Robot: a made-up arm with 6 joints. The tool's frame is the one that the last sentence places.
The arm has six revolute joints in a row. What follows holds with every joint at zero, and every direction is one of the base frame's.
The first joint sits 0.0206 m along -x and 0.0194 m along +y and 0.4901 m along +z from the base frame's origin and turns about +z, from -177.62 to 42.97 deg.
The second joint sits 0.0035 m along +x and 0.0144 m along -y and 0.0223 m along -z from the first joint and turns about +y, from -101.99 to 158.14 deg.
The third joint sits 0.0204 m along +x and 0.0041 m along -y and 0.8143 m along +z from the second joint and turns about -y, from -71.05 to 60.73 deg.
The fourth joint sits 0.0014 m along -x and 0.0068 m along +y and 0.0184 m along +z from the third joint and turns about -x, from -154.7 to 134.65 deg.
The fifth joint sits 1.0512 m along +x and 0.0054 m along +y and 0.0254 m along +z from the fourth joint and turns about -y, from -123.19 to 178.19 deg.
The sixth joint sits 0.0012 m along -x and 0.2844 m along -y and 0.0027 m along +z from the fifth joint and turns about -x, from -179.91 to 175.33 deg.
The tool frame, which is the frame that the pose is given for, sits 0.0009 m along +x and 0.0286 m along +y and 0.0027 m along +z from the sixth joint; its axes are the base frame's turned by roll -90, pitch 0 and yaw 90 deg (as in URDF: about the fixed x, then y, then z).
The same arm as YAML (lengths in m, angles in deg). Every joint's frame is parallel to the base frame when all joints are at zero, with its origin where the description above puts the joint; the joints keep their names.
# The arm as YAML. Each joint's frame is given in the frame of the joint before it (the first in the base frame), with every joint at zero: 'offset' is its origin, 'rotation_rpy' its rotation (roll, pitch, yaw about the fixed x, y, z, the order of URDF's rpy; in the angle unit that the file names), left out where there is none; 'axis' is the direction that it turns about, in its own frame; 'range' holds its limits. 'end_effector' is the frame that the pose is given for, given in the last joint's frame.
length_unit: m
angle_unit: deg
chain:
  - id: joint 1
    offset: [-0.0206, 0.0194, 0.4901]
    axis: "+z"
    range: [-177.62, 42.97]
  - id: joint 2
    offset: [0.0035, -0.0144, -0.0223]
    axis: "+y"
    range: [-101.99, 158.14]
  - id: joint 3
    offset: [0.0204, -0.0041, 0.8143]
    axis: "-y"
    range: [-71.05, 60.73]
  - id: joint 4
    offset: [-0.0014, 0.0068, 0.0184]
    axis: "-x"
    range: [-154.7, 134.65]
  - id: joint 5
    offset: [1.0512, 0.0054, 0.0254]
    axis: "-y"
    range: [-123.19, 178.19]
  - id: joint 6
    offset: [-0.0012, -0.2844, 0.0027]
    axis: "-x"
    range: [-179.91, 175.33]
end_effector:
  offset: [0.0009, 0.0286, 0.0027]
  rotation_rpy: [-90.0, 0.0, 90.0]

